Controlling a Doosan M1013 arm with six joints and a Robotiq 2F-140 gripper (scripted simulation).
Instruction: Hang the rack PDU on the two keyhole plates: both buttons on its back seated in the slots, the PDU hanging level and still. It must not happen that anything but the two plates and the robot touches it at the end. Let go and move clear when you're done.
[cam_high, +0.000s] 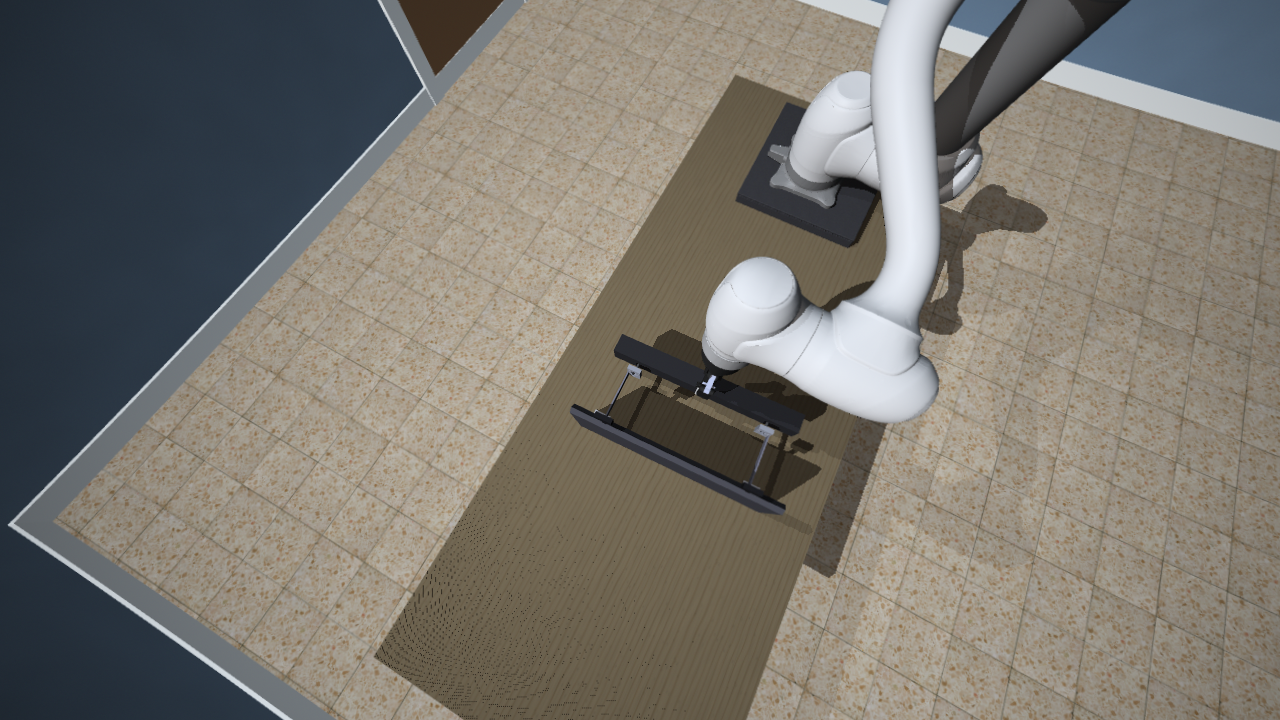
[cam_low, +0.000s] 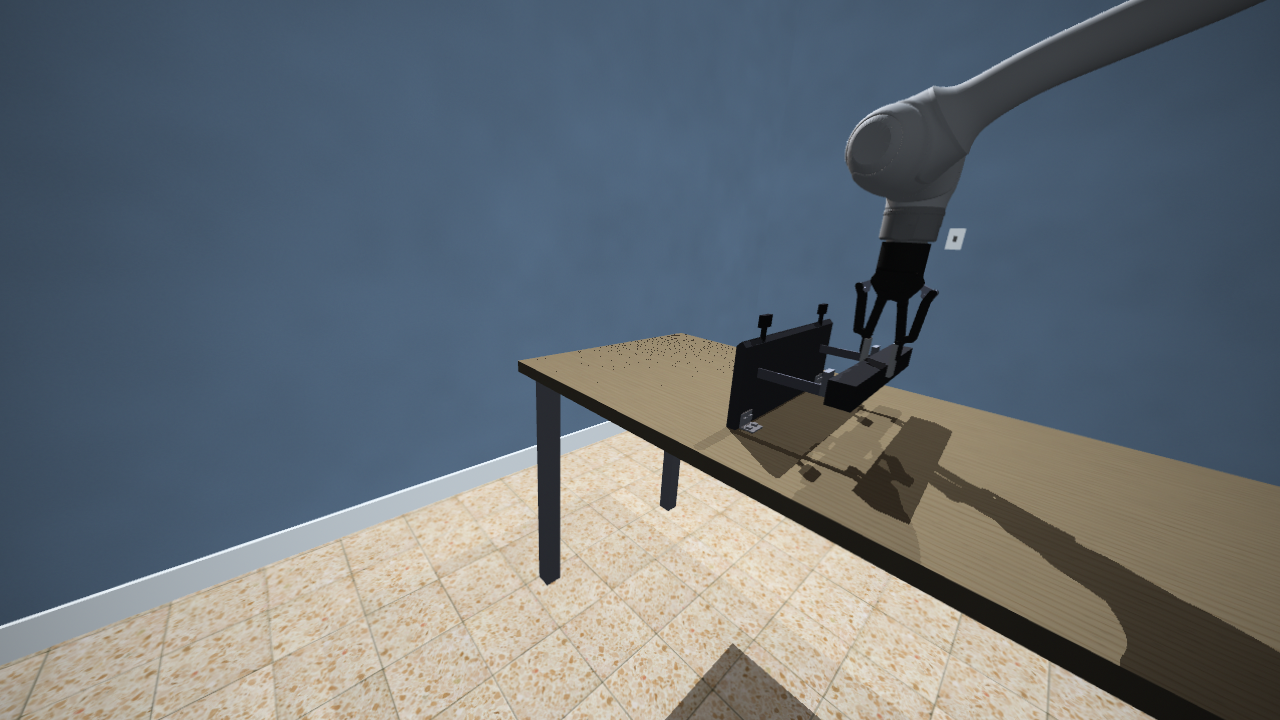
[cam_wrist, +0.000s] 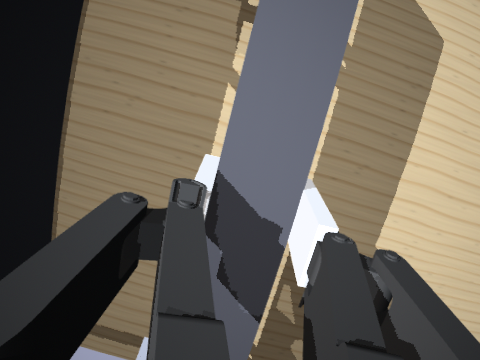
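Right now the rack PDU is 30 mm below my hand and 20 mm ahead of it. Also, from my hand: upright panel 170 mm ahead, 70 mm below, 10 mm to the left.
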